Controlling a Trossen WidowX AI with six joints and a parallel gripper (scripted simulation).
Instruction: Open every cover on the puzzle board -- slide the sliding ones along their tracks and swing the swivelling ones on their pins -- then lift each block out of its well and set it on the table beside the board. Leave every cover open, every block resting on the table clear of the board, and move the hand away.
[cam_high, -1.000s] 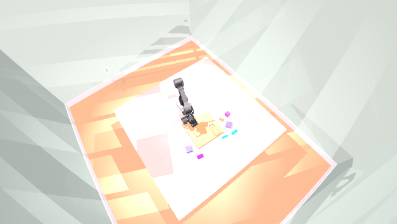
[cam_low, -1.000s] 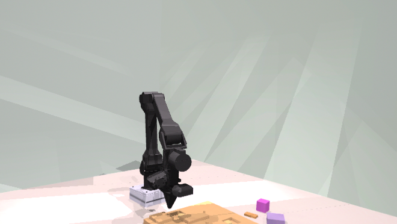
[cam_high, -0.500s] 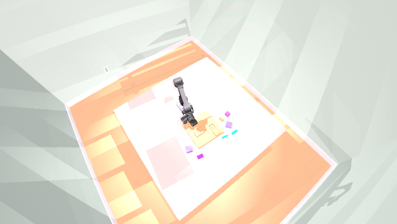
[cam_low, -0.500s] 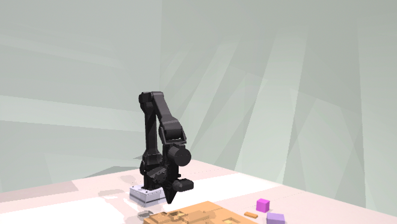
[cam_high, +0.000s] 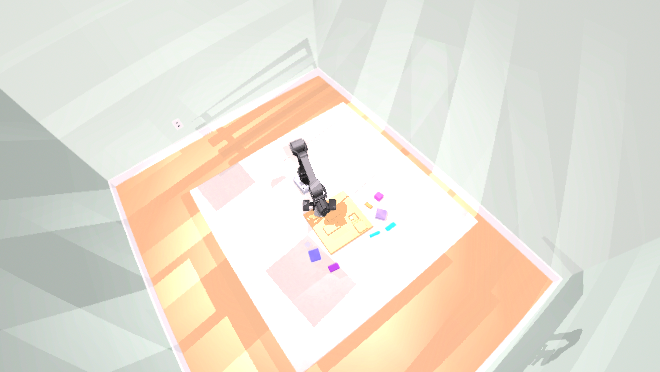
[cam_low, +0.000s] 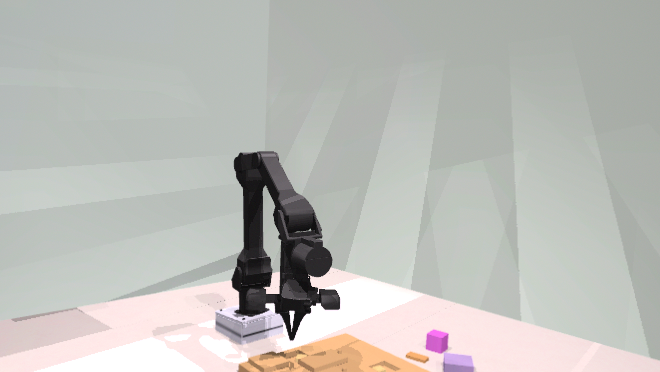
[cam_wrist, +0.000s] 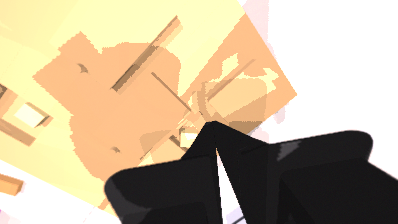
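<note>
Right now my gripper tip is 9 cm short of the puzzle board, 5 cm above it and 4 cm to the right of it. Round my gripper tip: blue-violet block (19 cm to the right, 15 cm ahead, 6 cm below); then magenta block (27 cm ahead, 17 cm to the right, 7 cm below); then small orange piece (25 cm to the left, 15 cm ahead, 7 cm below).
</note>
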